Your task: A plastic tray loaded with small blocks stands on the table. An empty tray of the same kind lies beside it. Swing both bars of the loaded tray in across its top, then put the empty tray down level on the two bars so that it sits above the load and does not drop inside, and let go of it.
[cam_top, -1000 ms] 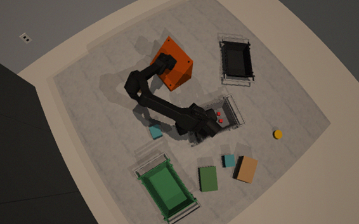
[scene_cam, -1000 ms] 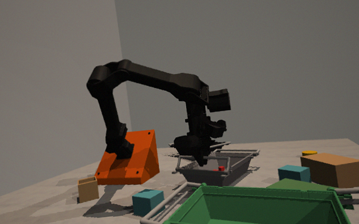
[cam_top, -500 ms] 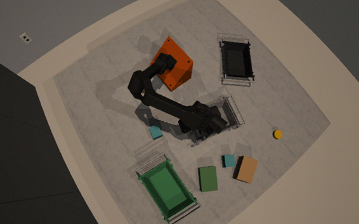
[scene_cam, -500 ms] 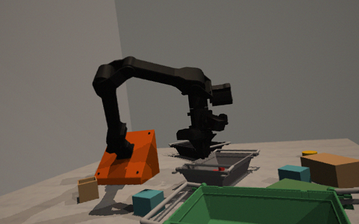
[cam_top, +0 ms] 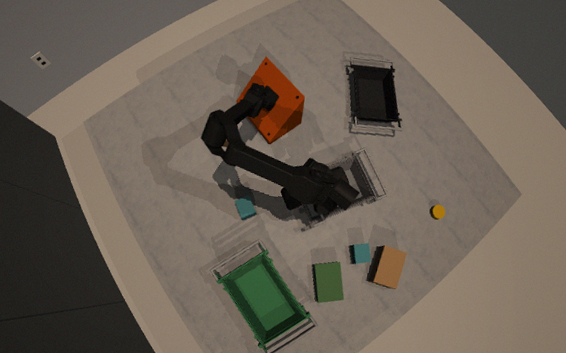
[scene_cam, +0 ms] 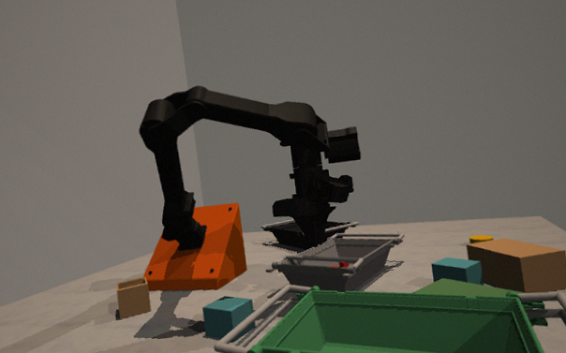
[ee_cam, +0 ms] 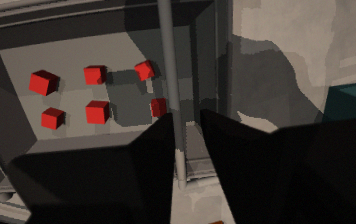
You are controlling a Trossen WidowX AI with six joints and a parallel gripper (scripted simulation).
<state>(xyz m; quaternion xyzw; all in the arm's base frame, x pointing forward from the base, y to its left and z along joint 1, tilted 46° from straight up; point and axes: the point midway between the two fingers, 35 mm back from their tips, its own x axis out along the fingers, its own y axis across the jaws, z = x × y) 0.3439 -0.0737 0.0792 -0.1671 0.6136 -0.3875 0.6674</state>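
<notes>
The dark tray is 460 mm to the left of my gripper tip, 140 mm behind it and 40 mm below it. Also, from my gripper tip: green block: 240 mm ahead, 130 mm to the right, 70 mm below; small tan box: 380 mm behind, 80 mm to the right, 70 mm below; tan block: 330 mm ahead, 60 mm below, 40 mm to the left.
</notes>
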